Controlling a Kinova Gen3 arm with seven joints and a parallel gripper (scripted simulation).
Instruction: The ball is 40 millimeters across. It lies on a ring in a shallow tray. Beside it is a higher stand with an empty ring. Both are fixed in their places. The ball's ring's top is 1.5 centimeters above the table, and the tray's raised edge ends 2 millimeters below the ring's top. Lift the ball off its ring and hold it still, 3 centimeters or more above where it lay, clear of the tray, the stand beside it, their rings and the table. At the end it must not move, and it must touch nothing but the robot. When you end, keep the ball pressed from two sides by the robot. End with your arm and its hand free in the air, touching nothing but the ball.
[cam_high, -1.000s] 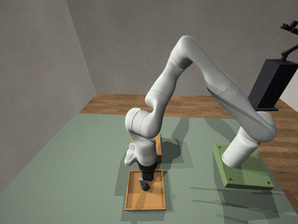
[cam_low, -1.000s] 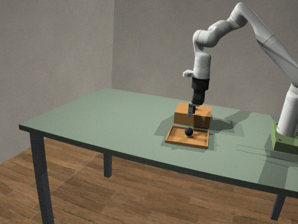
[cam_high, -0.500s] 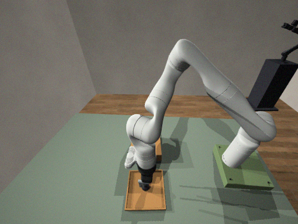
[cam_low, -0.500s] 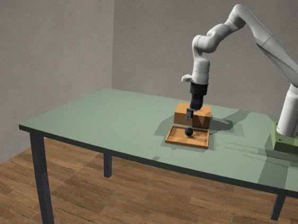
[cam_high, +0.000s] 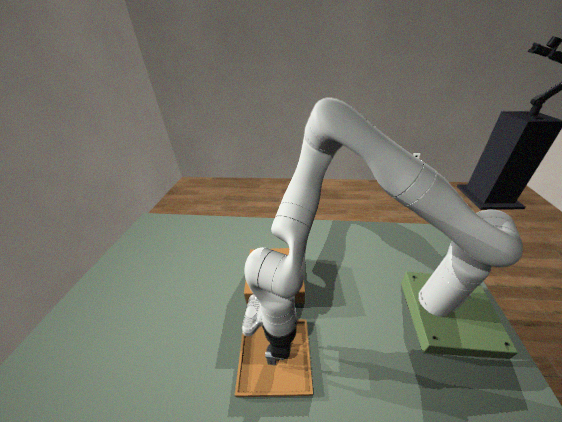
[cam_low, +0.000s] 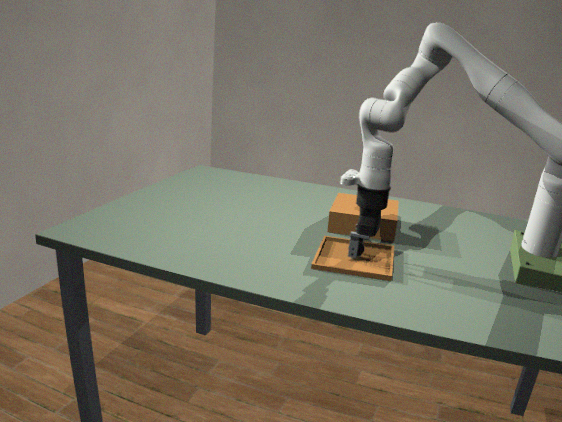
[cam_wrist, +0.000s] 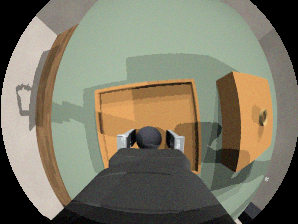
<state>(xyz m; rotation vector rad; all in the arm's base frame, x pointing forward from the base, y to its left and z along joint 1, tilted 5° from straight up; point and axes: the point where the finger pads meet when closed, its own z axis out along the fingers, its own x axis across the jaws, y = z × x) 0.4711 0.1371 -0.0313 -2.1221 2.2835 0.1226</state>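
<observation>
Now: the dark ball right at my hand. Round my hand: shallow orange tray: 30 mm below; then orange stand: 250 mm to the right, 20 mm above, 10 mm ahead.
</observation>
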